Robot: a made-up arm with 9 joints. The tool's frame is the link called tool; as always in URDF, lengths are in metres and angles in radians.
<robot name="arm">
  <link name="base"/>
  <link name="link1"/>
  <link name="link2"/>
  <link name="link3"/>
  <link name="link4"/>
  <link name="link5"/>
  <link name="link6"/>
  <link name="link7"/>
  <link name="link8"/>
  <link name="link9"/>
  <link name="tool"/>
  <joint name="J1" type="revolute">
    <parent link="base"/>
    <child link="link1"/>
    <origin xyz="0 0 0.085" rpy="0 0 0"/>
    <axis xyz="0 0 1"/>
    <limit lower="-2.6" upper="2.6" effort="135" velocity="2"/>
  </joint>
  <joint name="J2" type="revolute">
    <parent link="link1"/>
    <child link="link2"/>
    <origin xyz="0.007 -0.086 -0.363" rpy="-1.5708 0 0"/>
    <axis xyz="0 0 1"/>
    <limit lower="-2.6" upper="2.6" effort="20" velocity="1.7"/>
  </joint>
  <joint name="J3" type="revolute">
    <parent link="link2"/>
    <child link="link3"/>
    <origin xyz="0.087 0.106 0.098" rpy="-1.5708 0 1.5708"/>
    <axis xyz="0 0 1"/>
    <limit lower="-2.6" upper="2.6" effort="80" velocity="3.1"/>
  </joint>
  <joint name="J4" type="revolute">
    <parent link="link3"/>
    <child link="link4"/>
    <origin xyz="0.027 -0.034 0.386" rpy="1.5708 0 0"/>
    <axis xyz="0 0 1"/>
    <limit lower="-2.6" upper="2.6" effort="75" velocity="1.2"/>
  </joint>
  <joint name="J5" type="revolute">
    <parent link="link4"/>
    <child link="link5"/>
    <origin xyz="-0.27 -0.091 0.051" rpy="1.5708 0 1.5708"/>
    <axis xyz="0 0 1"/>
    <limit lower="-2.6" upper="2.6" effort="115" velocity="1.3"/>
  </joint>
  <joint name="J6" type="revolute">
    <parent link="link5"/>
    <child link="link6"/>
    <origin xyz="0.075 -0.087 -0.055" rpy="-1.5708 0 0"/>
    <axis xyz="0 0 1"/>
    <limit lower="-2.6" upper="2.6" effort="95" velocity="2.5"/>
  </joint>
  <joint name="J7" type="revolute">
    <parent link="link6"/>
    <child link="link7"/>
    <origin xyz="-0.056 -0.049 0.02" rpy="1.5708 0 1.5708"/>
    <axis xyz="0 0 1"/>
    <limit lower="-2.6" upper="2.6" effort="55" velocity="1.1"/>
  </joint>
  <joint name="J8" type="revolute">
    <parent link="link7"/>
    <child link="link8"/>
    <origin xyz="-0.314 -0.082 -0.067" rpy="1.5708 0 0"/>
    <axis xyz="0 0 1"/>
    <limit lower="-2.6" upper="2.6" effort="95" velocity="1.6"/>
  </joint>
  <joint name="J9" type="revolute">
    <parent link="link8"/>
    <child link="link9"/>
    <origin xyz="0.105 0.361 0.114" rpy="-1.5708 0 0"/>
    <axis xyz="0 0 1"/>
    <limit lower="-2.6" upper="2.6" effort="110" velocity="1"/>
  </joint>
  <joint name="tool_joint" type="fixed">
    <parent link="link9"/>
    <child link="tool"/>
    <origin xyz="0.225 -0.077 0.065" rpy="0 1.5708 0"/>
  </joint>
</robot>
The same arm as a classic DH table. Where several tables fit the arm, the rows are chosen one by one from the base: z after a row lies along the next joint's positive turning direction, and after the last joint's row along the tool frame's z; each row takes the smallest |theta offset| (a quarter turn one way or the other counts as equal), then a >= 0, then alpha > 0; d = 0 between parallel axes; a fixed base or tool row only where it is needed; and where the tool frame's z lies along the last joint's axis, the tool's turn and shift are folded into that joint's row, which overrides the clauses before.
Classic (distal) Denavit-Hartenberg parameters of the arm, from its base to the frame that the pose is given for. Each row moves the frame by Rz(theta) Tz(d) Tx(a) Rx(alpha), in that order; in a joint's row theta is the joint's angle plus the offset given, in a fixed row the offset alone. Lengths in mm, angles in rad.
J1: d -278  theta0 0  a 7  alpha -1.5708
J2: d 12  theta0 1.5708  a 106  alpha -1.5708
J3: d 299  theta0 0  a 27  alpha 1.5708
J4: d 85  theta0 -1.5708  a 91  alpha -1.5708
J5: d -325  theta0 0  a -75  alpha 1.5708
J6: d -67  theta0 1.5708  a 49  alpha -1.5708
J7: d -123  theta0 0  a 314  alpha -1.5708
J8: d 196  theta0 0  a -105  alpha 1.5708
J9: d 426  theta0 1.5708  a 77  alpha -1.5708
tool (fixed): d 225  theta0 1.5708  a 0  alpha 0
Joint limits (rad, base to tool): -2.6..2.6 -2.6..2.6 -2.6..2.6 -2.6..2.6 -2.6..2.6 -2.6..2.6 -2.6..2.6 -2.6..2.6 -2.6..2.6

